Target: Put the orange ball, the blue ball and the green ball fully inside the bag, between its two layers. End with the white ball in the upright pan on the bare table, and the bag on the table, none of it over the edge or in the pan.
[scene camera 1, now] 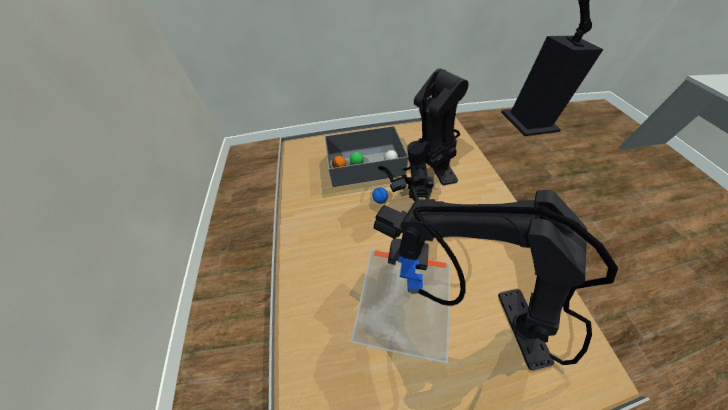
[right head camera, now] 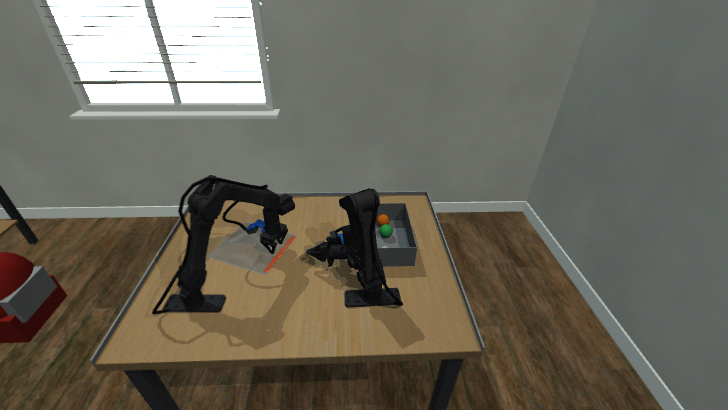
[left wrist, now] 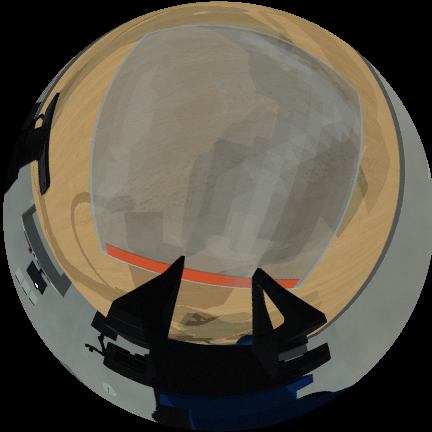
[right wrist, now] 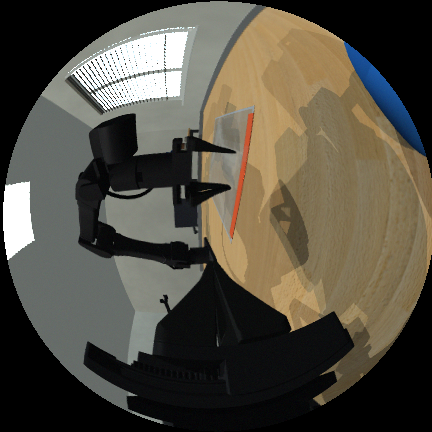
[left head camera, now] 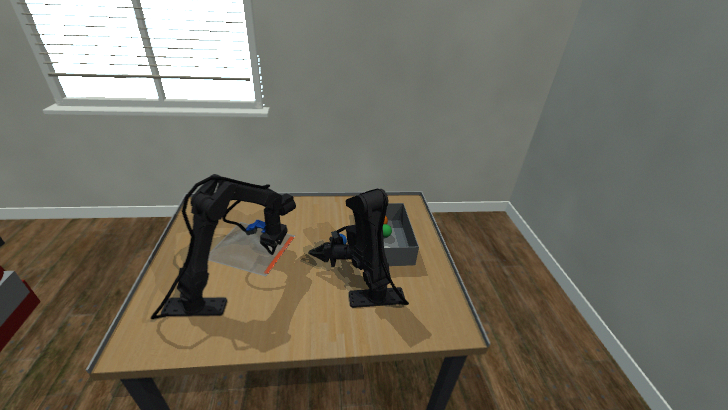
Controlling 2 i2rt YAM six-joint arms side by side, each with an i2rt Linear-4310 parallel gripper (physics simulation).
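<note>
The clear bag [left head camera: 231, 253] [right head camera: 234, 253] [scene camera 1: 407, 325] [left wrist: 150, 125] lies flat on the table, with an orange-red strip along one edge. My left gripper [left head camera: 271, 250] [right head camera: 270, 250] [left wrist: 220, 267] [right wrist: 232, 169] is partly open and empty, low over the strip edge. My right gripper [left head camera: 310, 252] [right head camera: 308, 252] is shut and empty, held between bag and pan. The blue ball [scene camera 1: 380, 195] [right wrist: 392, 102] is on the table outside the pan. The orange ball [right head camera: 383, 220] [scene camera 1: 339, 161], green ball [right head camera: 386, 230] [scene camera 1: 356, 158] and white ball [scene camera 1: 391, 155] sit in the upright grey pan [right head camera: 399, 256] [scene camera 1: 367, 172].
The table [left head camera: 326, 325] has a raised dark rim [scene camera 1: 274, 285] on its sides. The right arm stands close beside the pan. In scene camera 1, a black pedestal [scene camera 1: 555, 81] stands on the floor beyond the table. A red and grey object [right head camera: 30, 300] is off the table.
</note>
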